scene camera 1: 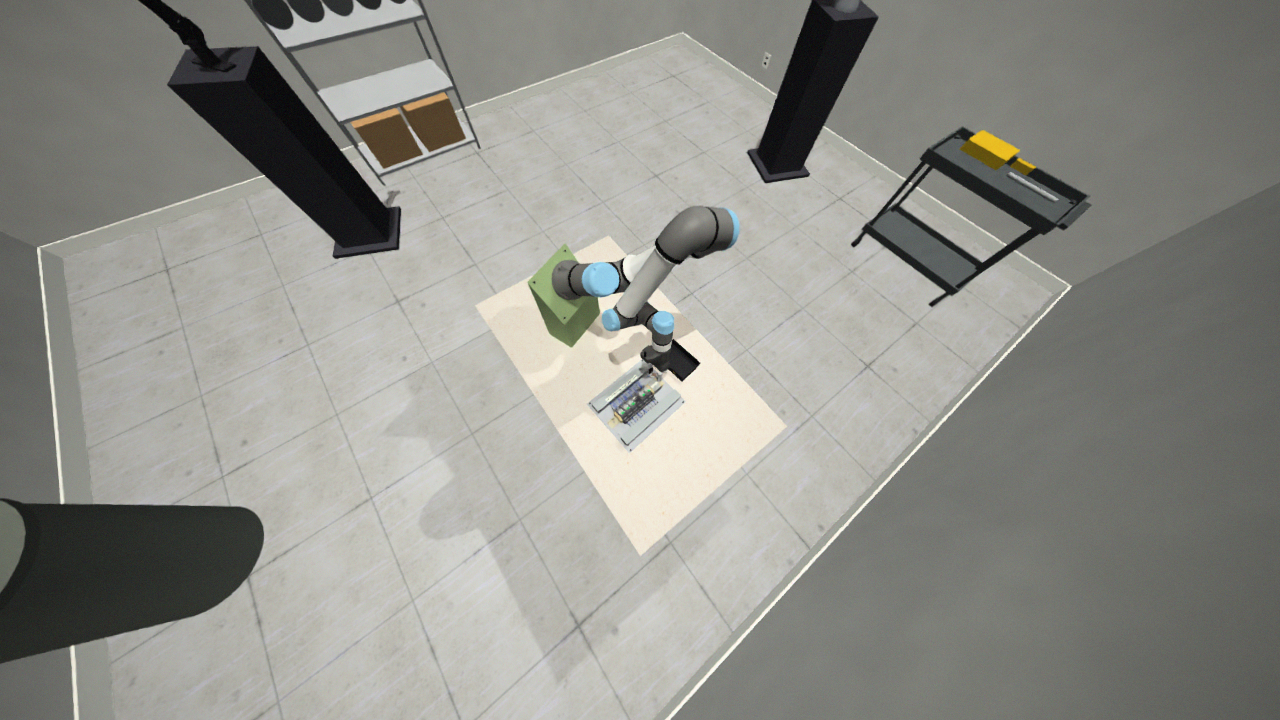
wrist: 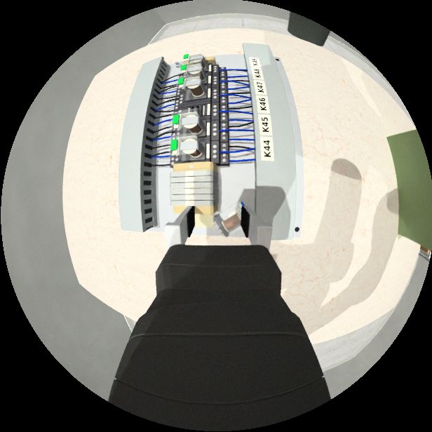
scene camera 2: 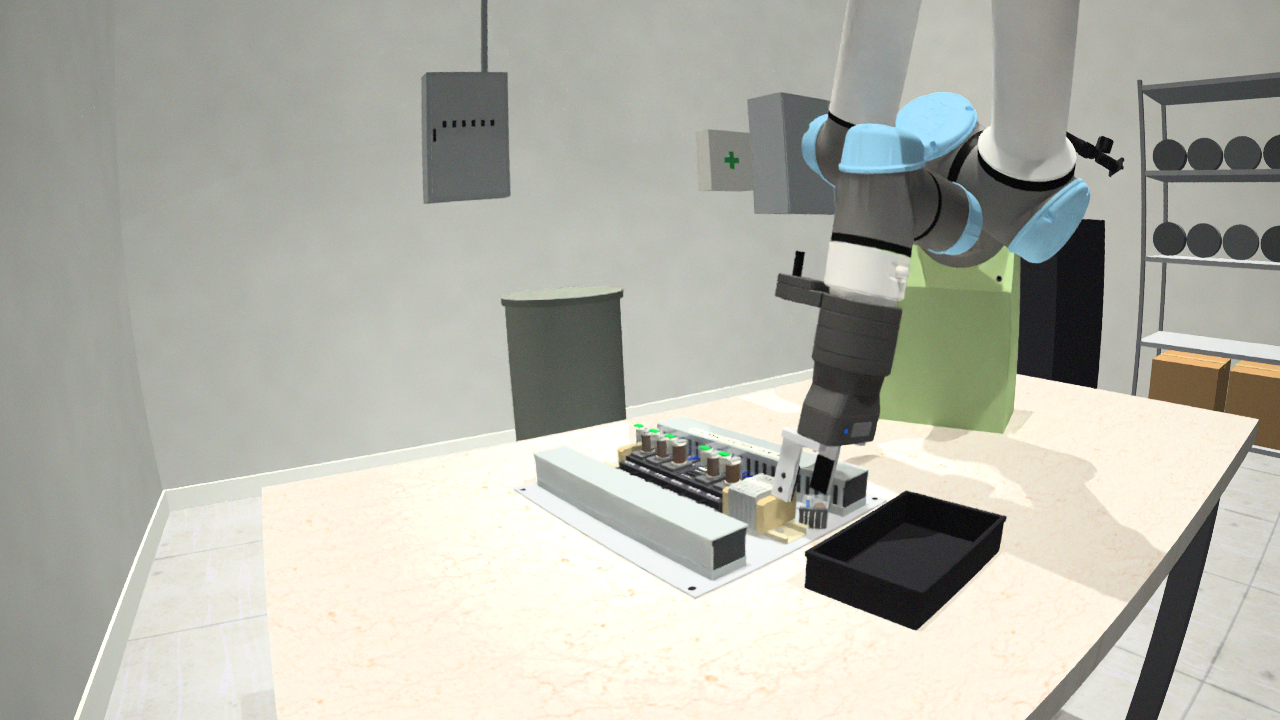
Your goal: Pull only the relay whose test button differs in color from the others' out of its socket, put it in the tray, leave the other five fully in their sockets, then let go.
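Frame: origin at the arm's base, x ahead, y left, z up, level; centimetres.
Seen in the pictures: gripper, between the fingertips: [scene camera 1: 654, 376] [scene camera 2: 801, 494]; arm's base, origin of its link: [scene camera 1: 568, 280].
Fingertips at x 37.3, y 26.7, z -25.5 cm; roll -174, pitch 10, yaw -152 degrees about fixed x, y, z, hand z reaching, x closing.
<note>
Offsets run from my fingertips to a thing's middle. "*": to the spot under its first point.
The relay with the blue test button @[dx -1.5, dy +0.1, dz -2.2 cm] [scene camera 2: 813, 514] [wrist: 231, 221] lies loose and tilted on the panel, beside the rail's end. My gripper [scene camera 2: 803, 483] [wrist: 217, 215] is open; its fingers stand on either side of the relay's upper part in the wrist view, the right fingertip close to the blue button. Whether they touch it is unclear. Five relays with green buttons stand in the socket row, among them the K44 relay [wrist: 191, 147] and the K45 relay [wrist: 192, 122]. The K46 socket [wrist: 195, 104] is empty. The black tray @[dx -5.9, dy +12.2, dz -1.8 cm] [scene camera 1: 683, 360] [scene camera 2: 859, 591] is empty.
Grey terminal blocks @[dx +3.1, dy +0.1, dz -0.7 cm] [scene camera 2: 751, 501] [wrist: 192, 187] stand between the sockets and the gripper. Wiring ducts @[dx +16.2, dy -5.7, dz -1.2 cm] [scene camera 2: 640, 501] [wrist: 132, 150] flank the row on the panel @[* dx +5.2, dy +3.8, dz -3.2 cm] [scene camera 2: 760, 548] [wrist: 237, 180]. The right duct is close to the right finger. The green pedestal [scene camera 2: 953, 349] [wrist: 410, 190] stands behind.
</note>
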